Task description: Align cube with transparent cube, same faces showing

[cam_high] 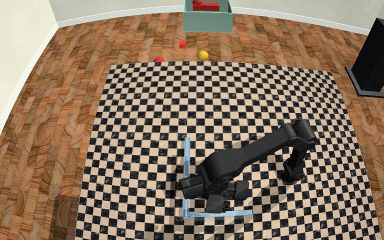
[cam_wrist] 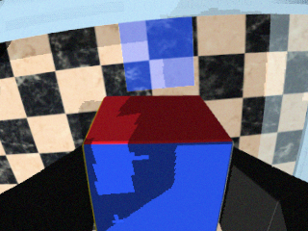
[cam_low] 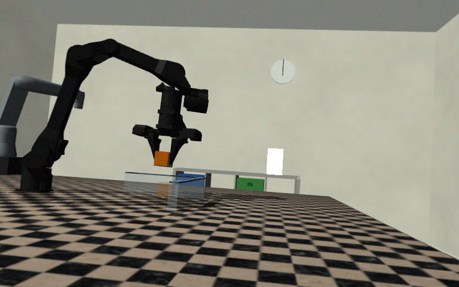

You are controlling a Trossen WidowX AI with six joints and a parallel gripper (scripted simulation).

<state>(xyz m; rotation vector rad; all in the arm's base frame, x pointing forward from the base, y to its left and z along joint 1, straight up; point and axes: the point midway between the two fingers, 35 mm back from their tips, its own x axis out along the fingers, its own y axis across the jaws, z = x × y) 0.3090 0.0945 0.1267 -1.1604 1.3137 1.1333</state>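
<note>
My gripper is now 20 mm to the right of the transparent cube and 110 mm above it.
</note>
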